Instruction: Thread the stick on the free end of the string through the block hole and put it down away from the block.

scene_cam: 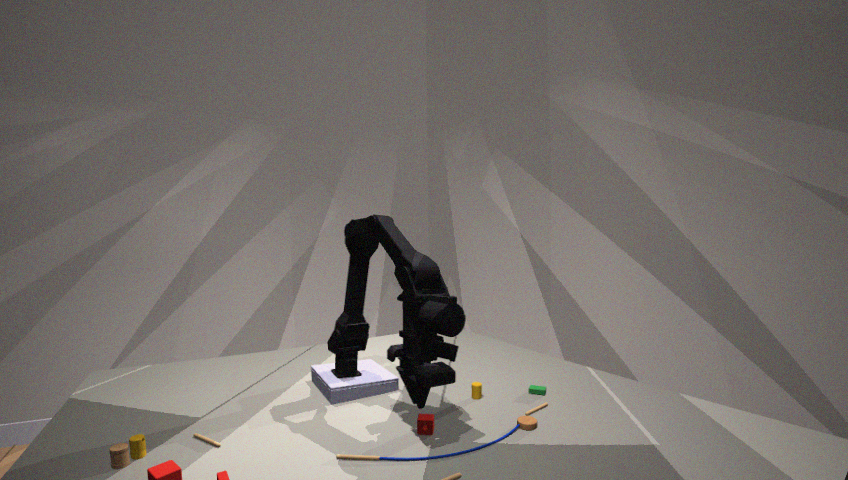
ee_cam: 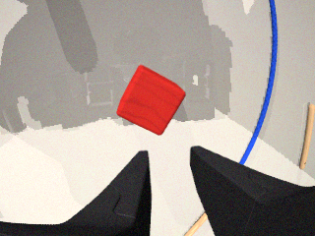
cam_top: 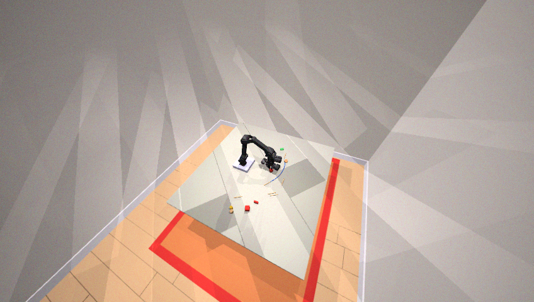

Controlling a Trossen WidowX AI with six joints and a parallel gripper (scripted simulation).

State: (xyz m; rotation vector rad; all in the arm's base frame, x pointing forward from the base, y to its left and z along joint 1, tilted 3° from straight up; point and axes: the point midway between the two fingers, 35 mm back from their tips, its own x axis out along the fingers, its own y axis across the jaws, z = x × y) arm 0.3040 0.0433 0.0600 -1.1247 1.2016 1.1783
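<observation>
My gripper tip is 20 mm to the right of the red block and 40 mm above it. From my gripper tip the other things lie so: yellow cylinder (80 mm behind, 200 mm to the left, 40 mm below); then round wooden button (90 mm ahead, 200 mm to the left, 50 mm below); then green block (20 mm behind, 350 mm to the left, 50 mm below).
</observation>
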